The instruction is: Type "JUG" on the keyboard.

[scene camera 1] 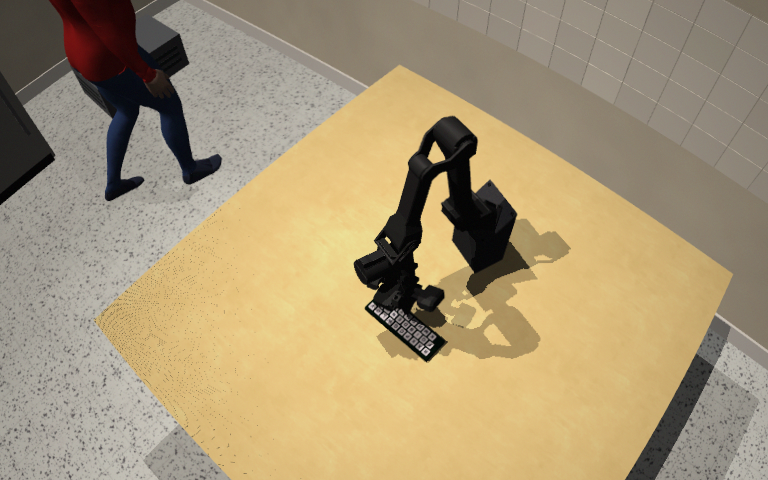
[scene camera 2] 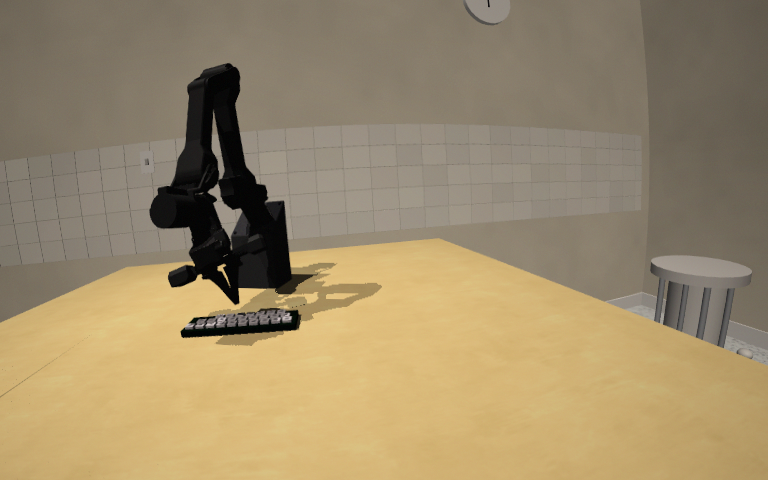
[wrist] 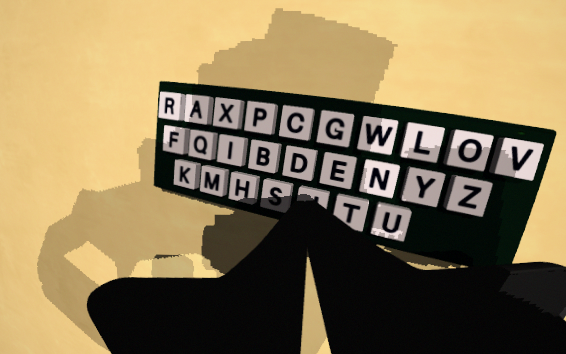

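Where they show: gripper, fingertip midpoint: (scene camera 1: pixel 407 313) (scene camera 2: pixel 237 304) (wrist: pixel 304 210); arm's base at its link origin: (scene camera 1: pixel 487 215) (scene camera 2: pixel 259 218).
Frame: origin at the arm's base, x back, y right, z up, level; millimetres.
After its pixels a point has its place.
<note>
A dark green keyboard (scene camera 1: pixel 425 360) @[x -340, y 22, z -164 mm] (scene camera 2: pixel 240 332) @[x -306, y 110, z -168 mm] (wrist: pixel 450 235) @[x -226, y 164, z -159 mm] with pale letter keys lies flat on the table in front of the arm. My gripper (scene camera 1: pixel 403 308) @[x -254, y 103, z -134 mm] (scene camera 2: pixel 236 301) @[x -254, y 103, z -134 mm] (wrist: pixel 304 210) @[x -254, y 103, z -134 mm] is shut, with nothing between its fingers. Its tips point down at the row nearest the arm's base and look a little above the keys in the second scene view. In the wrist view they cover much of the J key (wrist: pixel 320 195) @[x -255, y 107, z -154 mm], between the S key (wrist: pixel 276 195) @[x -259, y 84, z -154 mm] and the T key (wrist: pixel 351 212) @[x -245, y 120, z -154 mm]. The U key (wrist: pixel 391 221) @[x -238, y 138, z -154 mm] is right of T. The G key (wrist: pixel 336 128) @[x -286, y 120, z -154 mm] is in the far row.
The wooden table (scene camera 1: pixel 294 396) @[x -542, y 273, z -172 mm] (scene camera 2: pixel 453 396) @[x -632, y -71, z -172 mm] carries the arm's base (scene camera 1: pixel 484 237) @[x -47, y -11, z -25 mm] (scene camera 2: pixel 263 249) behind the keyboard. The arm's shadow falls across the keyboard and table. A person (scene camera 1: pixel 121 73) stands on the floor beyond the table's edge. A round stool (scene camera 2: pixel 701 270) stands to the right.
</note>
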